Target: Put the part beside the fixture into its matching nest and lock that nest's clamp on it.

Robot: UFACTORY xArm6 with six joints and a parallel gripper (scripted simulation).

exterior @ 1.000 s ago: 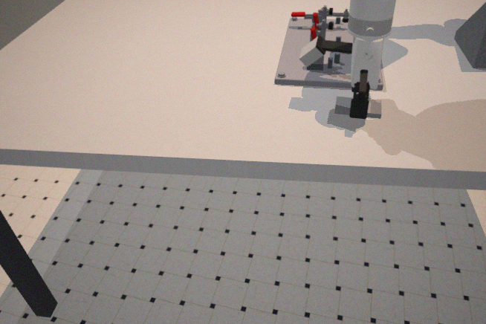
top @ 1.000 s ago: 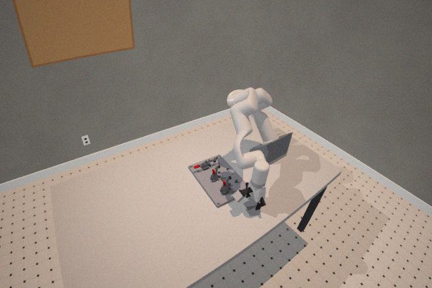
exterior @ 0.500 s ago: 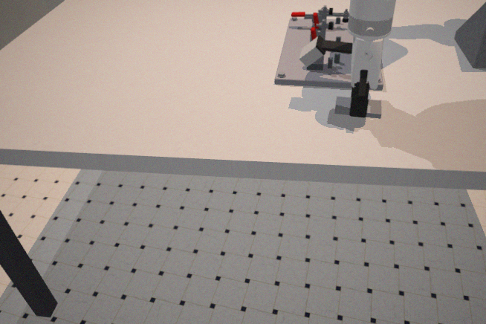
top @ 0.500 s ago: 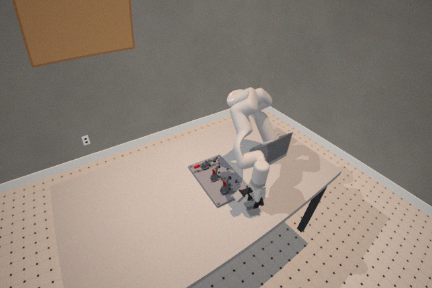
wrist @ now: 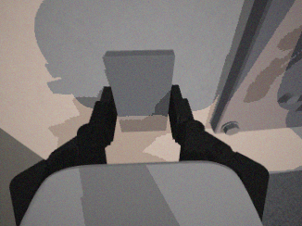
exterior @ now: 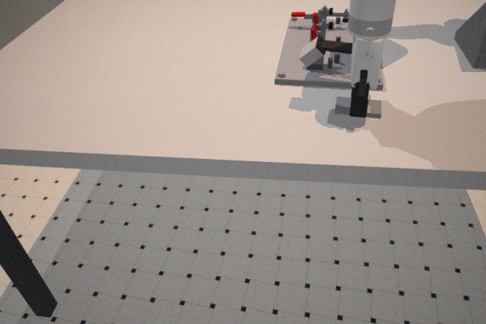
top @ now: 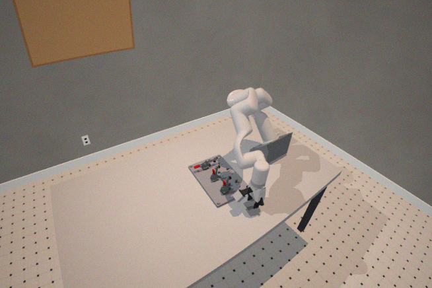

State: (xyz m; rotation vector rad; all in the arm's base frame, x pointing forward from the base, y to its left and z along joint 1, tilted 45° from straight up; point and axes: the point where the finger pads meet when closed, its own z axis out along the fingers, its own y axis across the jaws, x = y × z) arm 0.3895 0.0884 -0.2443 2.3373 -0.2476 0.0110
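Right now my hand is 30 mm short of the grey fixture plate, 260 mm to the left of it and 10 mm above it. Also, from my hand: flat grey part 20 mm below.
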